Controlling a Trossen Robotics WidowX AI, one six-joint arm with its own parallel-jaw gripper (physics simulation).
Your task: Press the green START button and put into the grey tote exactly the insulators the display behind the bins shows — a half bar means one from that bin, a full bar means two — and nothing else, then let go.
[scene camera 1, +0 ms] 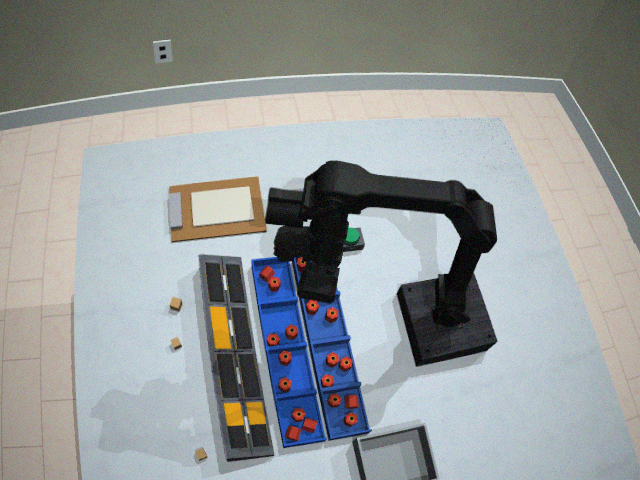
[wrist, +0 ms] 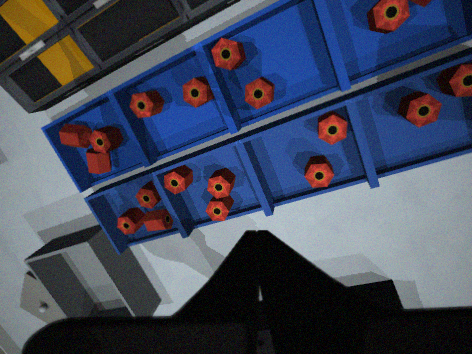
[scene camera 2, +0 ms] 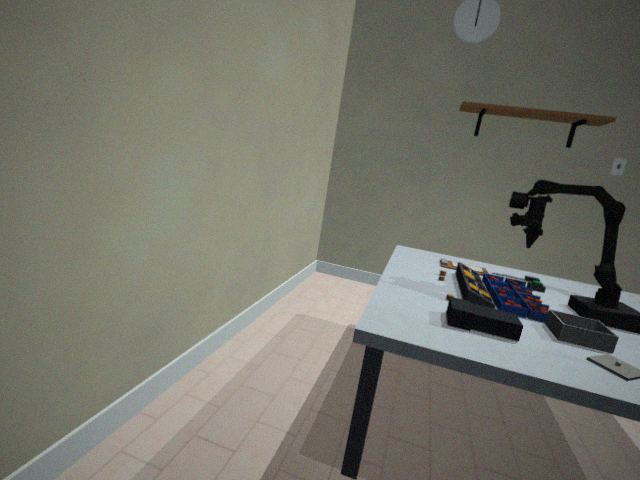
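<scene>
My gripper [scene camera 1: 317, 296] [scene camera 2: 529, 246] [wrist: 256, 241] is shut and empty, pointing down high above the table; in scene camera 1 it overlaps the upper bins of the right column. Two columns of four blue bins [scene camera 1: 276, 315] [wrist: 285, 47] hold red hexagonal insulators [scene camera 1: 285, 357] [wrist: 332, 129], some upright, some lying. The display [scene camera 1: 221, 328] [wrist: 30, 17] shows a full yellow bar in the second row, left cell, and half bars in both cells of the bottom row; the other cells are dark. The green START button [scene camera 1: 352, 236] [scene camera 2: 537, 283] is partly behind the arm. The grey tote [scene camera 1: 430, 454] [scene camera 2: 581, 333] [wrist: 122, 270] shows no insulator in its visible part.
A wooden clipboard [scene camera 1: 261, 206] lies beyond the bins. Small tan cubes [scene camera 1: 175, 303] [scene camera 1: 200, 454] lie behind the display. A long black box [scene camera 2: 483, 317] stands beside the display's end. A flat plate with a knob [scene camera 2: 615, 365] [wrist: 35, 300] lies beyond the tote.
</scene>
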